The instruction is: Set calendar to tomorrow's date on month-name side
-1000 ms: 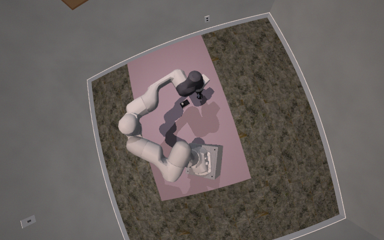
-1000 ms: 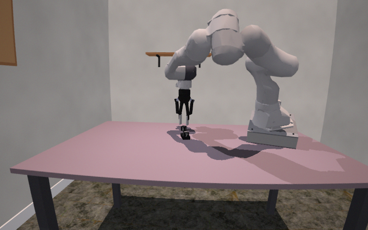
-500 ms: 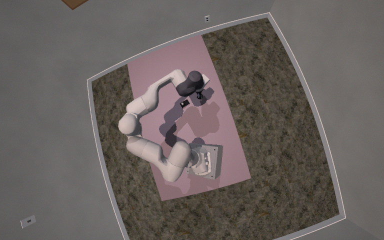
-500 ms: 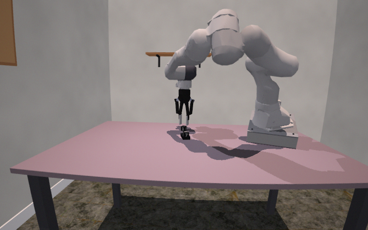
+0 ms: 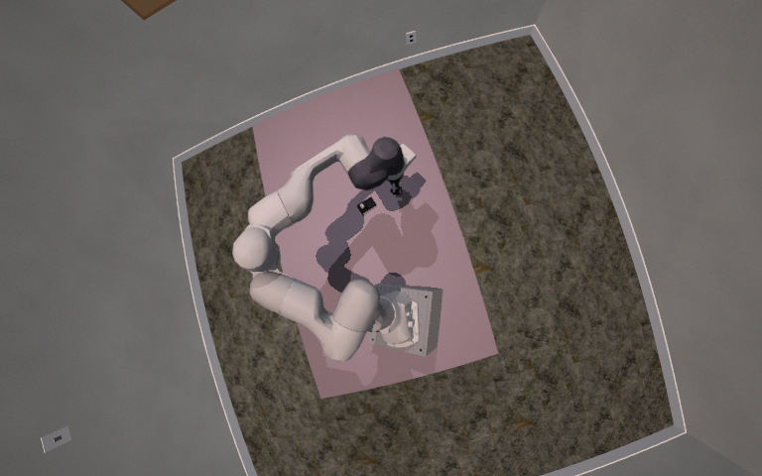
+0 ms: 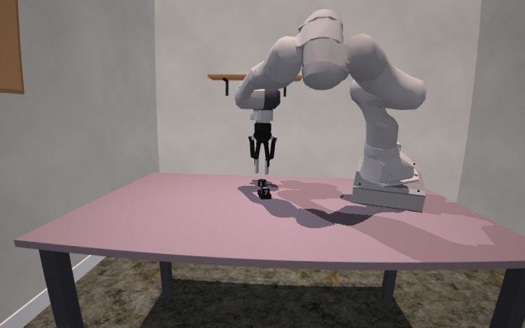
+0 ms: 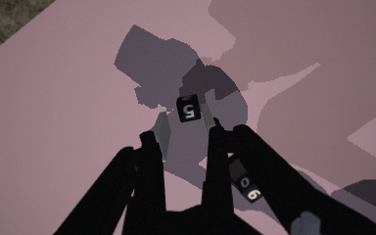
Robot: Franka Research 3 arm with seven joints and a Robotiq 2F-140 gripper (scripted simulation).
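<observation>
Right now the black digit cube is 8 cm below my hand. Round my hand: black calendar tray: 3 cm behind, 15 cm to the left, 8 cm below.
</observation>
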